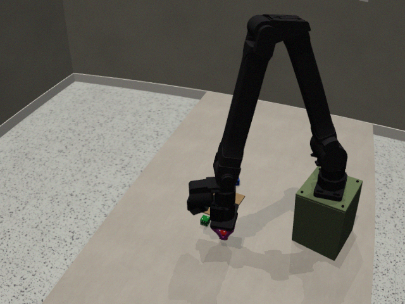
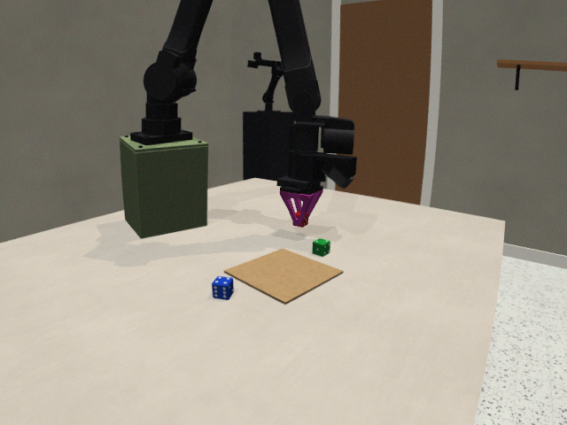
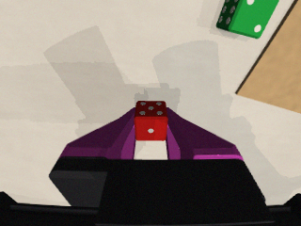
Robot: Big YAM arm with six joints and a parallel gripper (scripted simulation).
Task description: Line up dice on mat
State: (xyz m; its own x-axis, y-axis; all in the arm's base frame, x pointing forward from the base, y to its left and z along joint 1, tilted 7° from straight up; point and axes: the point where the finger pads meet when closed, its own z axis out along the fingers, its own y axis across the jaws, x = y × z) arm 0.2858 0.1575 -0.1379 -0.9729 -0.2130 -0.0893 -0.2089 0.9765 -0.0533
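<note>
Now: hand 160 mm to the left of the tan mat, 90 mm short of it and 30 mm above it. Also, from my hand: blue die 270 mm to the right, 80 mm ahead, 20 mm below; red die right at my hand; green die 90 mm ahead, 50 mm to the right, 20 mm below.
</note>
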